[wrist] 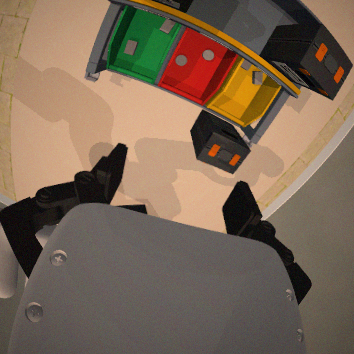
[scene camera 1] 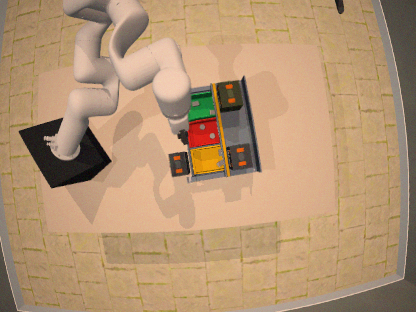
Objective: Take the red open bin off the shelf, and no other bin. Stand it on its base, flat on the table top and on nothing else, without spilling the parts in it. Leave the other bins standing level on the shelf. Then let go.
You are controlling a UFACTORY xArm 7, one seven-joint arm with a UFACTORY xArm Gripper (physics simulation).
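Frame: origin at the arm's base, x ahead, y down, z left, level; millimetres.
Where they show: gripper, between the fingertips: (wrist: pixel 179 178); arm's base, origin of its link: (scene camera 1: pixel 65 147).
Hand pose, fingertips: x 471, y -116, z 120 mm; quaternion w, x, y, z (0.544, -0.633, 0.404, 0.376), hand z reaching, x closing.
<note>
Things, the pixels of their top centre, and the offset from my fingertips. Level surfaces: height alone.
- red open bin, centre of its top: (wrist: pixel 202 59) (scene camera 1: pixel 208 131) dz +9, dx +90, dy +234 mm
- green bin, centre of its top: (wrist: pixel 142 34) (scene camera 1: pixel 203 104) dz +116, dx +59, dy +234 mm
- yellow bin, centre of its top: (wrist: pixel 253 88) (scene camera 1: pixel 212 158) dz -99, dx +122, dy +234 mm
- black box with orange marks, centre of its top: (wrist: pixel 224 155) (scene camera 1: pixel 178 164) dz -134, dx -8, dy +183 mm
- table top, height of its surface: dy +315 mm
The red open bin (scene camera 1: pixel 201 137) (wrist: pixel 194 74) stands on the lower shelf tier between the green bin (scene camera 1: pixel 205 112) (wrist: pixel 145 55) and the yellow bin (scene camera 1: pixel 206 159) (wrist: pixel 240 102). Two round grey parts lie in it. The shelf (scene camera 1: pixel 257 150) (wrist: pixel 97 59) has a yellow rail behind these bins. My gripper (wrist: pixel 179 178) is open with nothing between its fingers. In the wrist view its fingers are apart from the red bin, which shows beyond the fingertips. In the scene view the arm covers most of the gripper, and a dark piece of it shows at the red bin's left edge.
A black box with orange marks (scene camera 1: pixel 178 164) (wrist: pixel 220 145) stands on the table top (scene camera 1: pixel 300 190) (wrist: pixel 50 140) in front of the yellow bin. Two more dark boxes (scene camera 1: pixel 230 95) (scene camera 1: pixel 240 157) stand on the shelf behind the yellow rail. The robot's black base block (scene camera 1: pixel 42 155) is at the left.
</note>
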